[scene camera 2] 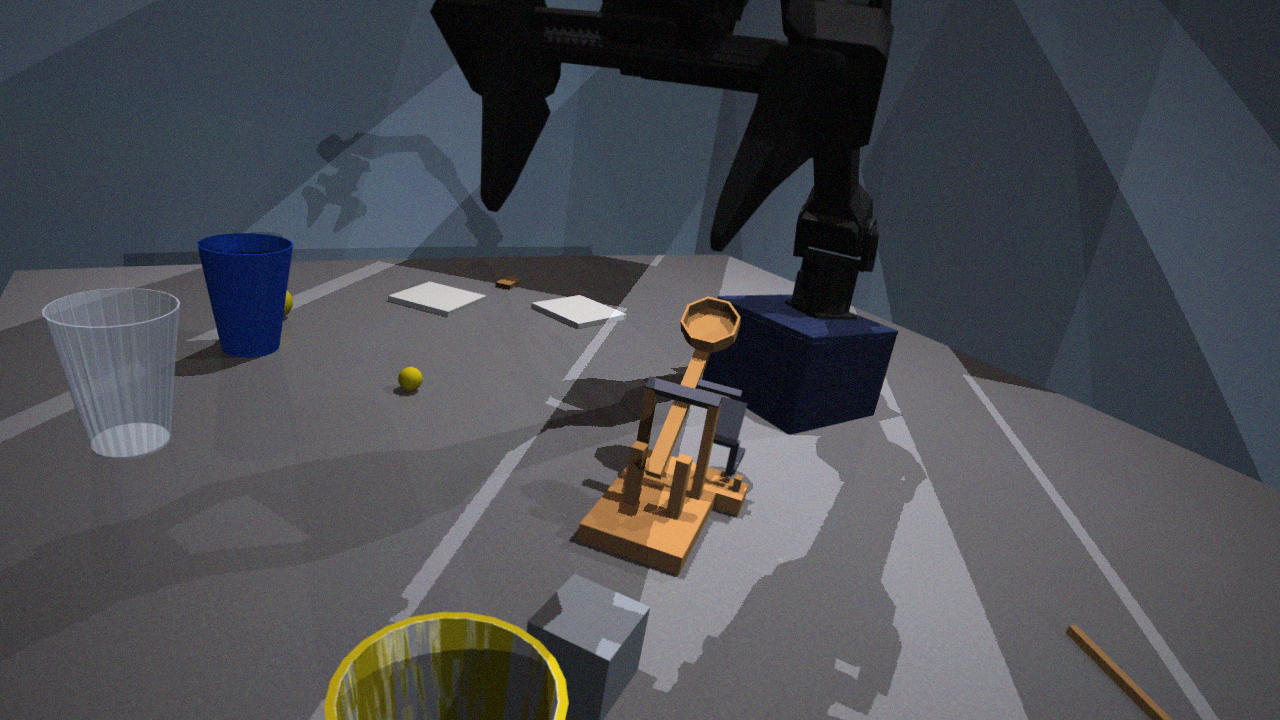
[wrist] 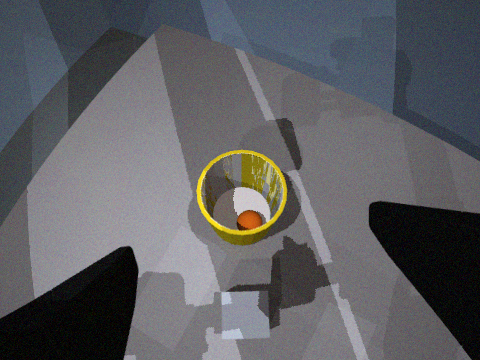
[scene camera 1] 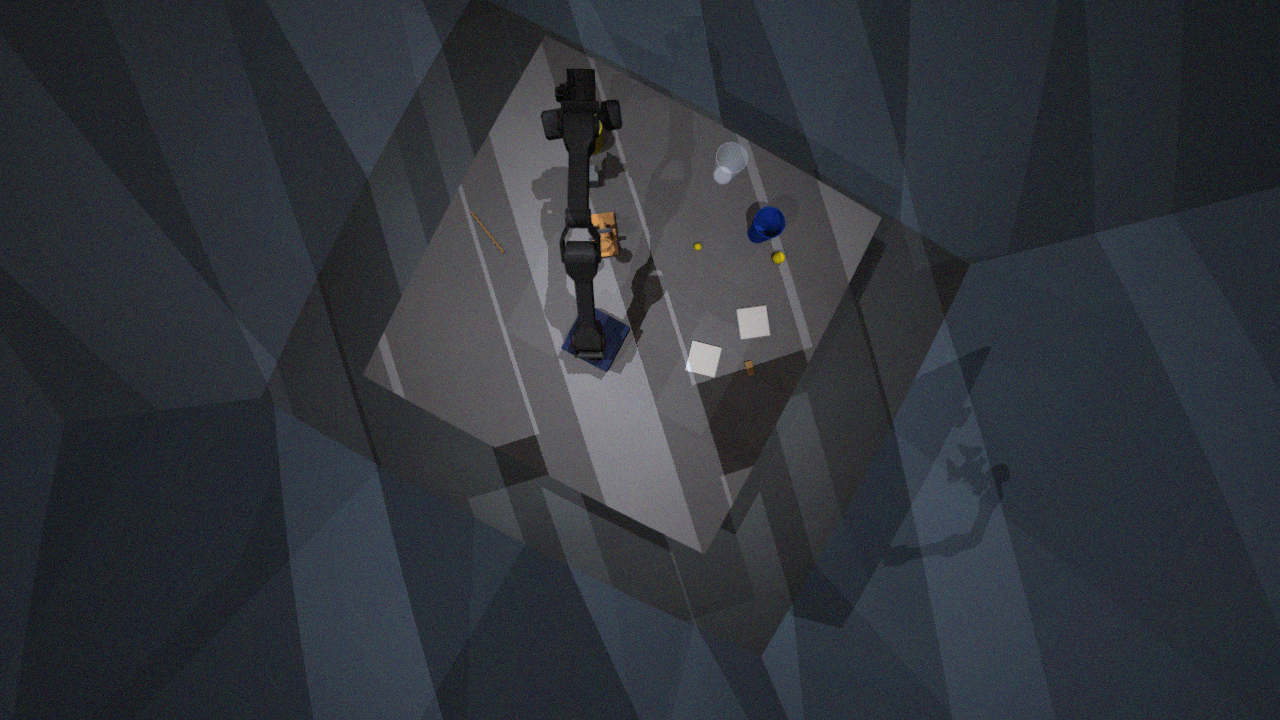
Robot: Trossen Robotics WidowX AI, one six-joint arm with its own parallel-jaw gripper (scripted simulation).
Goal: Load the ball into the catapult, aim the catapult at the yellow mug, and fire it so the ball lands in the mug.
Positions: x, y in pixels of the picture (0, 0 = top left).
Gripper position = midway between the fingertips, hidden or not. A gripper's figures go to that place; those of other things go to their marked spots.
Scene:
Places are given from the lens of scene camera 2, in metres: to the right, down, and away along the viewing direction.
my gripper (scene camera 2: 596, 225): -0.02, -0.05, 0.26
blue cup (scene camera 2: 246, 274): -0.40, -0.09, 0.68

